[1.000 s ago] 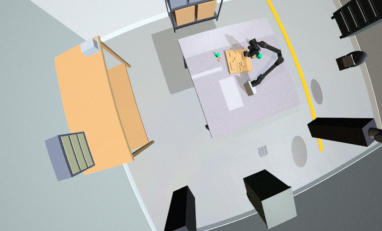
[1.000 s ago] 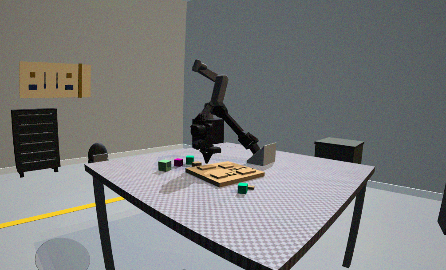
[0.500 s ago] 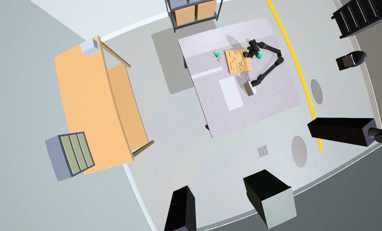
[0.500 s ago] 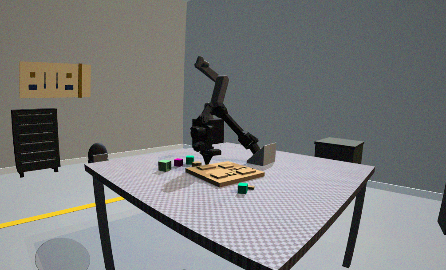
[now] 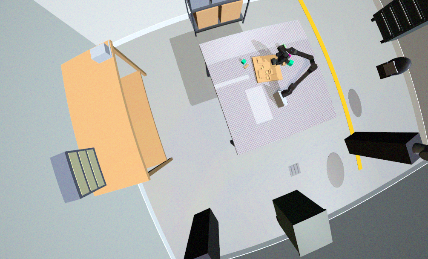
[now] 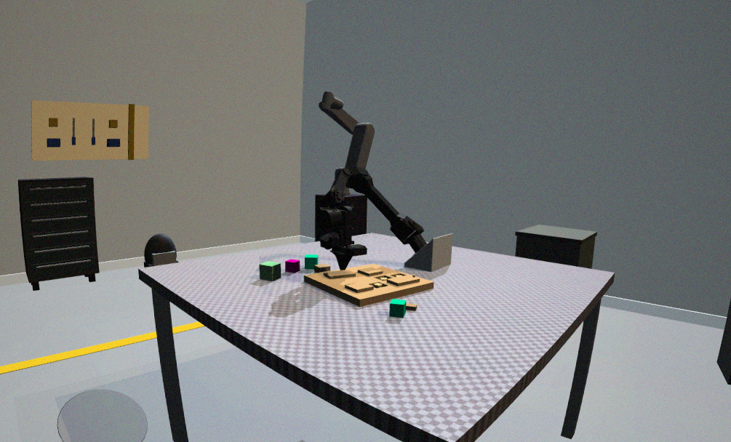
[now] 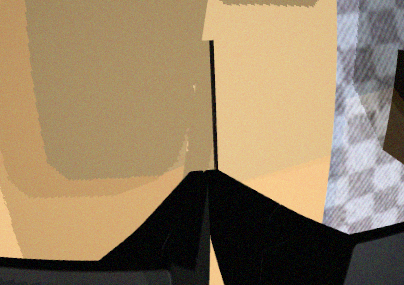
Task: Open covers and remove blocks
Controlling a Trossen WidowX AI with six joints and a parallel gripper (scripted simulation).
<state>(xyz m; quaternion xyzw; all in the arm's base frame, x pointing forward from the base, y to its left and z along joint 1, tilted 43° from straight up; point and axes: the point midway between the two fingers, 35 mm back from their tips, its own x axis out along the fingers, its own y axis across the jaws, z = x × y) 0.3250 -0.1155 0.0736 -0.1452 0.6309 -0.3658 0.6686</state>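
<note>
Now: the puzzle board 2 cm ahead of my gripper tip, 11 cm to the left of it and 1 cm below it. Also, from my gripper tip: magenta block (3 cm ahead, 20 cm to the right, 1 cm below); light green block (15 cm ahead, 19 cm to the right).
</note>
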